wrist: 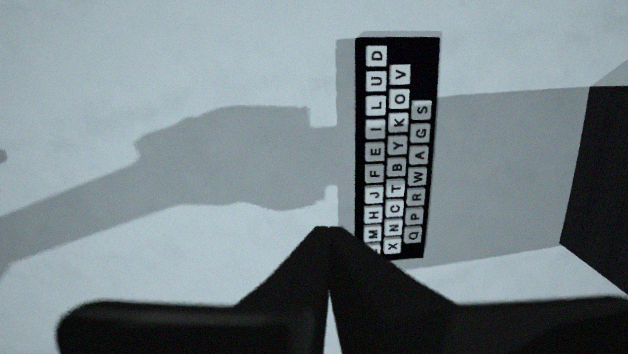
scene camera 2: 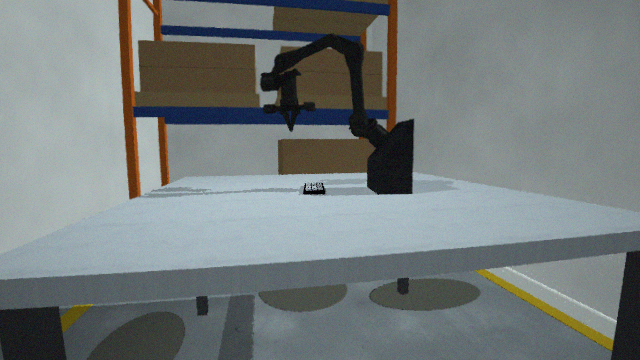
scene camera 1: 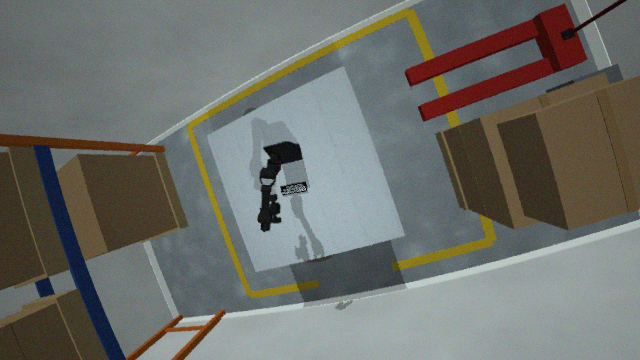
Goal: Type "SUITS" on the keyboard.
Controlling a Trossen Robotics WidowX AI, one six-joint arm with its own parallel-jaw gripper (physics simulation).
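Frame: origin at the arm's base, x back, y right, z up, level; millimetres.
Seen in the pictures: gripper, fingertip midpoint: (wrist: 327,239) (scene camera 2: 291,131) (scene camera 1: 280,205); arm's base at its link origin: (scene camera 2: 384,141) (scene camera 1: 275,155).
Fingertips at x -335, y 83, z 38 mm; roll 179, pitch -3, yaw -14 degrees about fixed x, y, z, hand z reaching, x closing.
Offsets run from my fingertips to a thing's top centre. Level surfaces: height alone.
A small black keyboard {dz -195, dx +75, dy -54 mm} (scene camera 1: 294,189) (scene camera 2: 314,189) (wrist: 432,65) with pale letter keys lies flat on the table. In the wrist view the S key {dz -195, dx +103, dy -13 mm} (wrist: 421,110), U key {dz -195, dx +67, dy +20 mm} (wrist: 376,81), I key {dz -195, dx +60, dy -20 mm} (wrist: 375,129) and T key {dz -195, dx +70, dy -80 mm} (wrist: 395,188) show. My gripper (scene camera 2: 291,130) (wrist: 327,239) is shut and empty, pointing down high above the table. In the wrist view its fingertips appear left of the keyboard's lower end, and the right finger covers part of the bottom-left key beside the M key {dz -195, dx +41, dy -121 mm} (wrist: 372,234).
The white table {dz -213 mm} (scene camera 1: 350,200) (scene camera 2: 200,225) carries the arm's black base (scene camera 1: 285,152) (scene camera 2: 392,160) (wrist: 600,175), close to the keyboard. The arm's shadow falls across the table. A shelf rack (scene camera 1: 55,200) (scene camera 2: 127,100) with cardboard boxes stands beyond the table. A red pallet jack (scene camera 1: 565,45) stands on the floor.
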